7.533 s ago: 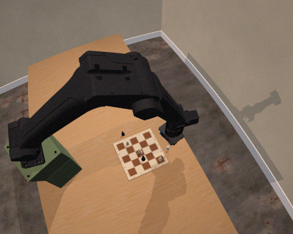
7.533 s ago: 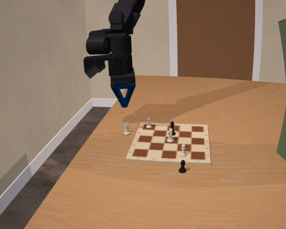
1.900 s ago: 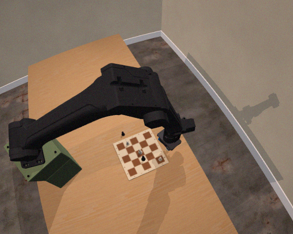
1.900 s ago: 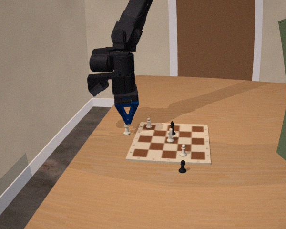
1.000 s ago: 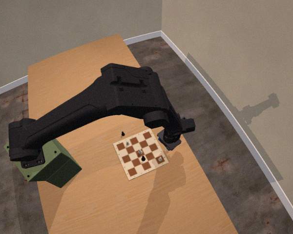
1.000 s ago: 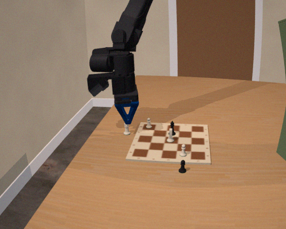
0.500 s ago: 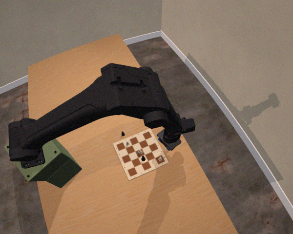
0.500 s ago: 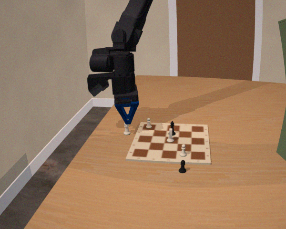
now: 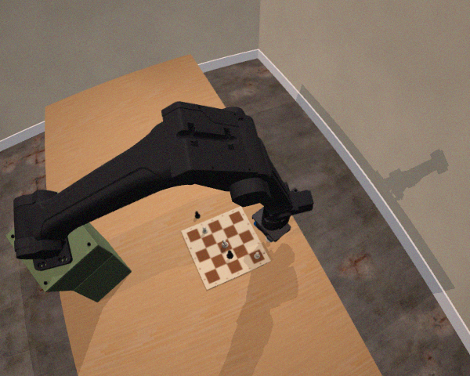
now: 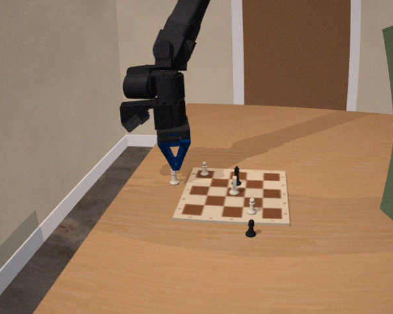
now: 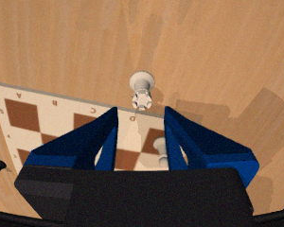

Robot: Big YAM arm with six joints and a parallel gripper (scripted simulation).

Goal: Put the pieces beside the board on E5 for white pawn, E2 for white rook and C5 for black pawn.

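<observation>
My hand is 1 cm short of the white rook and 3 cm above it. Also, from my hand: tall black piece: 13 cm behind, 1 cm to the right, 2 cm below; tall white piece: 13 cm behind, 3 cm to the left, 3 cm below; chessboard: 14 cm behind, 3 cm to the left, 5 cm below.
</observation>
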